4 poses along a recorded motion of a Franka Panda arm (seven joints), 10 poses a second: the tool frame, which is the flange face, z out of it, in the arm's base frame.
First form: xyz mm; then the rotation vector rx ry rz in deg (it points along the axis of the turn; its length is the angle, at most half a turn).
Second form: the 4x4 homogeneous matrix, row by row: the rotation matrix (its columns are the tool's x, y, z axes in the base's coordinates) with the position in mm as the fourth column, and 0 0 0 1 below. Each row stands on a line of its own. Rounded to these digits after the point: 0 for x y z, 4 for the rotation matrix.
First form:
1: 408, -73, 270, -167.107, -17.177, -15.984
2: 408, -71, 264, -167.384, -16.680, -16.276
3: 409, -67, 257, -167.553, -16.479, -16.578
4: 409, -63, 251, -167.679, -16.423, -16.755
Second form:
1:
0.9617, 0.2182, 0.1659, 408
0.1812, -0.9602, 0.2124, -73
0.2057, -0.1742, -0.9630, 270
0, 0, 0, 1

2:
0.9623, 0.2121, 0.1702, 408
0.1753, -0.9623, 0.2078, -71
0.2079, -0.1702, -0.9632, 264
0, 0, 0, 1

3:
0.9622, 0.2096, 0.1741, 409
0.1728, -0.9634, 0.2049, -67
0.2107, -0.1671, -0.9632, 257
0, 0, 0, 1

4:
0.9619, 0.2088, 0.1763, 409
0.1721, -0.9640, 0.2027, -63
0.2123, -0.1646, -0.9632, 251
0, 0, 0, 1

